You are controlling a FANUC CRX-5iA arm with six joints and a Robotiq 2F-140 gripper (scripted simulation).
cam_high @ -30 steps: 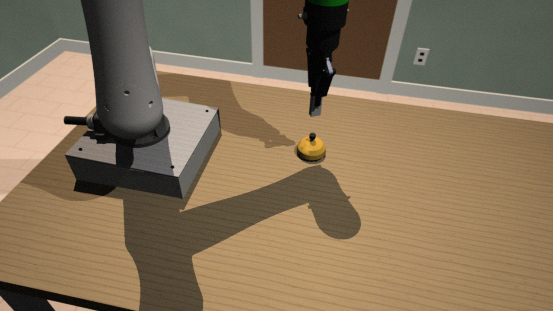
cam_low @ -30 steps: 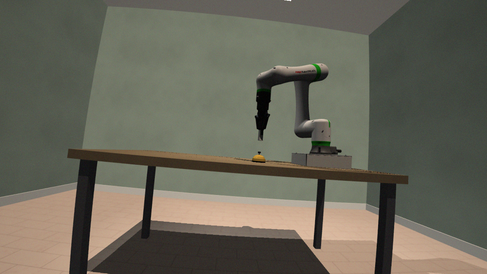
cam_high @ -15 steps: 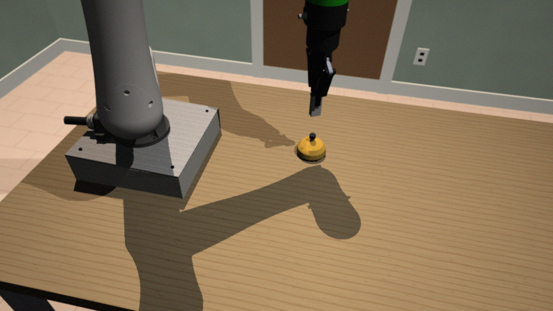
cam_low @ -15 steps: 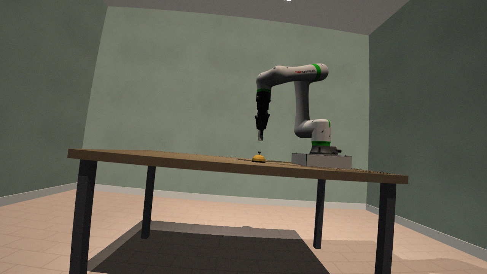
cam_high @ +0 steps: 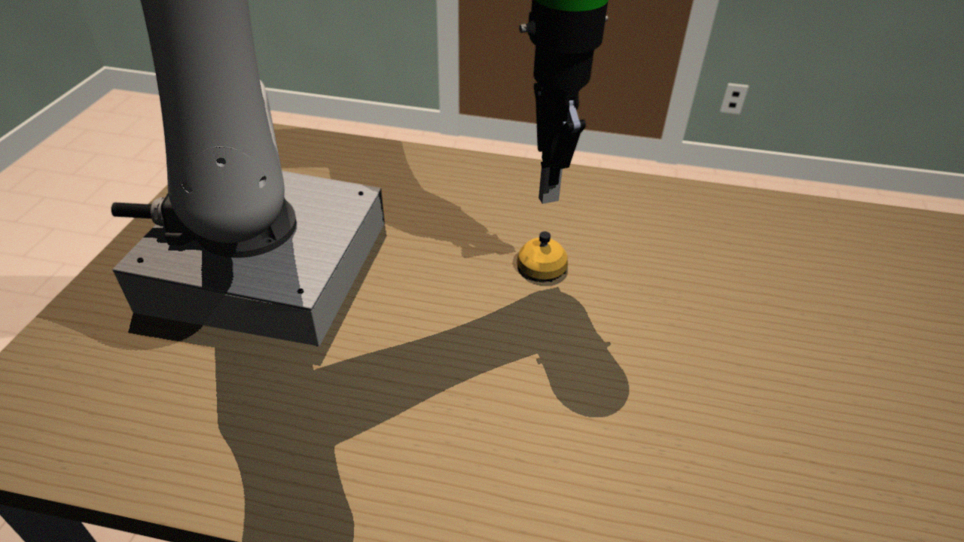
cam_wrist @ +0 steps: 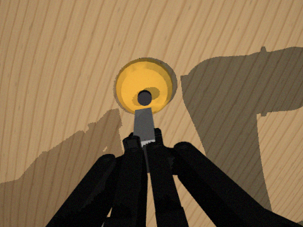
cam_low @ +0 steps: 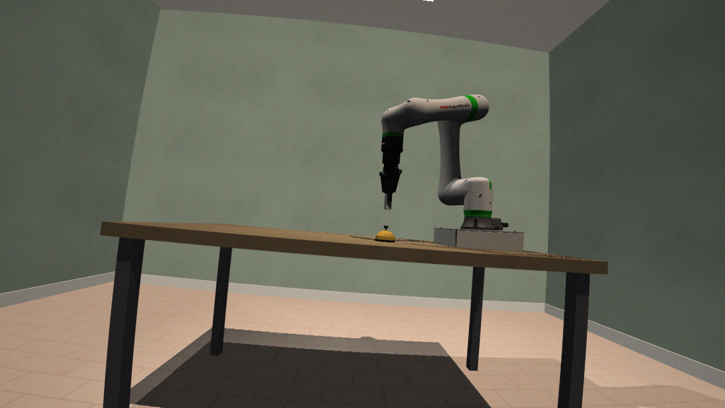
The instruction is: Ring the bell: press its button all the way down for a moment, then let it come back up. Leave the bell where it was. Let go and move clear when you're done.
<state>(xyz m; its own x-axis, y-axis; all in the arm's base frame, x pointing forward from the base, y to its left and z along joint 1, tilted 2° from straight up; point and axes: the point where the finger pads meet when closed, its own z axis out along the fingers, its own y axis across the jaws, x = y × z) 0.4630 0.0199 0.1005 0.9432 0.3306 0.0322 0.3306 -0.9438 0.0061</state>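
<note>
Now: hand 110 mm above the black button. The rest, counted from my hand: yellow dome bell 130 mm below.
</note>
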